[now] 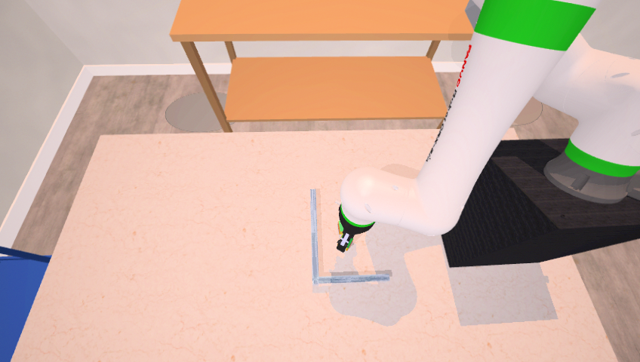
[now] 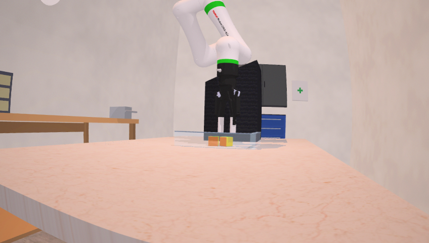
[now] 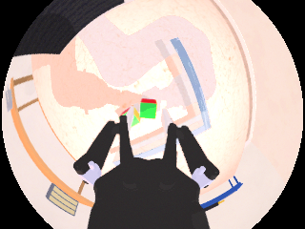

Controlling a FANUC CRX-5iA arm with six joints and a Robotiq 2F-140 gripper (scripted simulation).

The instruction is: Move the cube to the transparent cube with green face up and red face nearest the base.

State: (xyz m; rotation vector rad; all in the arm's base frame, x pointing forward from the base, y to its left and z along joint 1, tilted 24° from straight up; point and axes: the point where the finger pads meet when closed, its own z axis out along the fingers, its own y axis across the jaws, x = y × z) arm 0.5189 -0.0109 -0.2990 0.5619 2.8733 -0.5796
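My hand is 10 mm short of the transparent cube, 50 mm to the left of it and 60 mm above it.
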